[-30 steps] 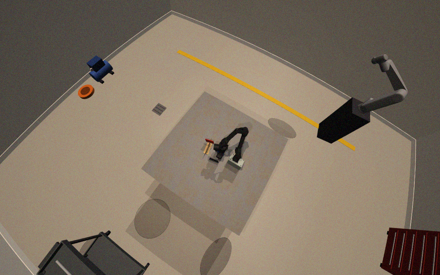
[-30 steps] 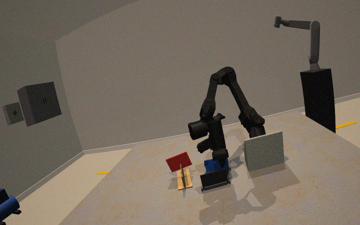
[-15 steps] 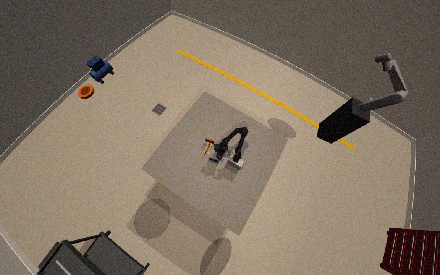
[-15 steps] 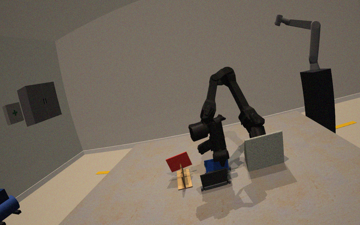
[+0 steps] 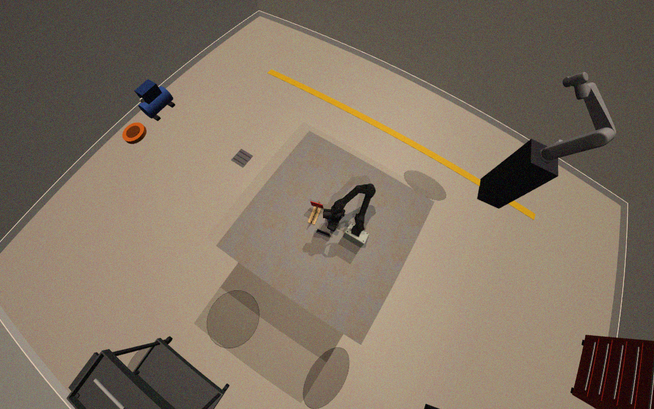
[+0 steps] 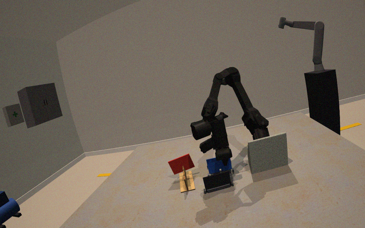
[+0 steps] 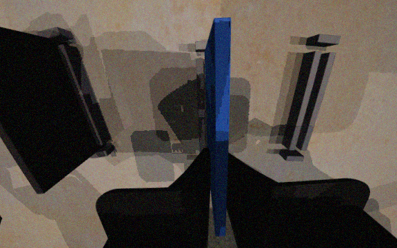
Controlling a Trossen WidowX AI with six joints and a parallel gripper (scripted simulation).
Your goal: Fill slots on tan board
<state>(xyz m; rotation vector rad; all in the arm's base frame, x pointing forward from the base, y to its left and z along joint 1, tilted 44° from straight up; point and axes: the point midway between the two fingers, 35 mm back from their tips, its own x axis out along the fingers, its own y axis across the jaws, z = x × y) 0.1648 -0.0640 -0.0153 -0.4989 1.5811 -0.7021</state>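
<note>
Now: the tan board 180 mm ahead of my gripper tip, 10 mm to the right of it and 10 mm below it. Round my gripper tip: blue board (20 mm ahead); then red board (180 mm ahead, 60 mm to the right, 20 mm above); then black board (110 mm to the left, 50 mm ahead, 20 mm below).
</note>
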